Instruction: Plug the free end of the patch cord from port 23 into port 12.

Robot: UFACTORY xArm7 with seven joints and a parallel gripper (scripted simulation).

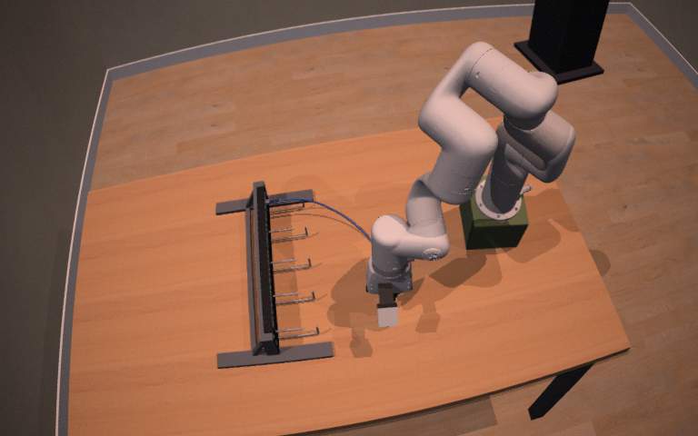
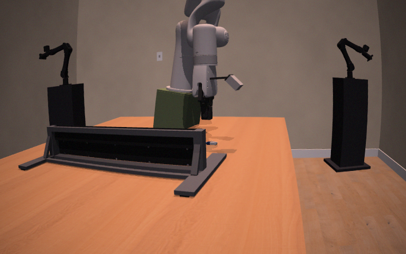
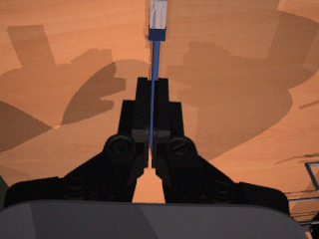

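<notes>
Right now the cord plug is 1 cm ahead of my hand, 2 cm to the left of it and 9 cm below it.
</notes>
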